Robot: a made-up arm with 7 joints.
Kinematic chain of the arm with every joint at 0, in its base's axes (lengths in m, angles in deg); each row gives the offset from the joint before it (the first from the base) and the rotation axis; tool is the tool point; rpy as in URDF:
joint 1: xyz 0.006 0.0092 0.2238 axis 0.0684 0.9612 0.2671
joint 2: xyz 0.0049 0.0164 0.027 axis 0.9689 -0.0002 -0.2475
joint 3: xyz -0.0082 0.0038 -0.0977 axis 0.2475 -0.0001 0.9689
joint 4: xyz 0.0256 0.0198 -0.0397 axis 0.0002 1 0
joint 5: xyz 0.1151 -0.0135 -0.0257 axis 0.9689 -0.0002 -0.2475
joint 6: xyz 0.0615 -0.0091 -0.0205 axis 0.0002 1 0
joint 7: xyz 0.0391 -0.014 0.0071 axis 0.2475 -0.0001 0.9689
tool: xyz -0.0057 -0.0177 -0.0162 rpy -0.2 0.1 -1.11
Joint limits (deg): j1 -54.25..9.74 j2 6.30..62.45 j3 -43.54..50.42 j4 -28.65..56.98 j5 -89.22..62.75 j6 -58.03..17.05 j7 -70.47..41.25
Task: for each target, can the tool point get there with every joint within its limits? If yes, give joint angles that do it. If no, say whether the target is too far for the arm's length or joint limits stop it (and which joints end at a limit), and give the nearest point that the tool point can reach.
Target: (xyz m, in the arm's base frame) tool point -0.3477 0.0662 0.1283
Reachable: no: joint limits stop it (at a limit: joint 1, joint 3, joint 4, joint 5, joint 6) | nearest point -0.0404 0.0966 -0.0768 | short by 0.371 m
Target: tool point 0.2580 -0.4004 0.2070
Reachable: no: too far | nearest point 0.2004 -0.2068 0.2001 | short by 0.202 m
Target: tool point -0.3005 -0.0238 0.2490
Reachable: no: joint limits stop it (at a limit: joint 1, joint 2, joint 3, joint 4, joint 6) | nearest point -0.0012 0.0916 0.4436 | short by 0.375 m
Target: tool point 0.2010 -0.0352 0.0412
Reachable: yes | joints -17.83 33.44 -36.46 12.32 -29.28 7.16 -55.27
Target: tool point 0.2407 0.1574 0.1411
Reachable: yes | joints 0.56 49.50 17.19 6.21 -13.93 -36.38 -42.40
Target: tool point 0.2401 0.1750 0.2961
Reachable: yes | joints -39.32 32.82 41.73 5.11 12.60 -43.07 -37.83
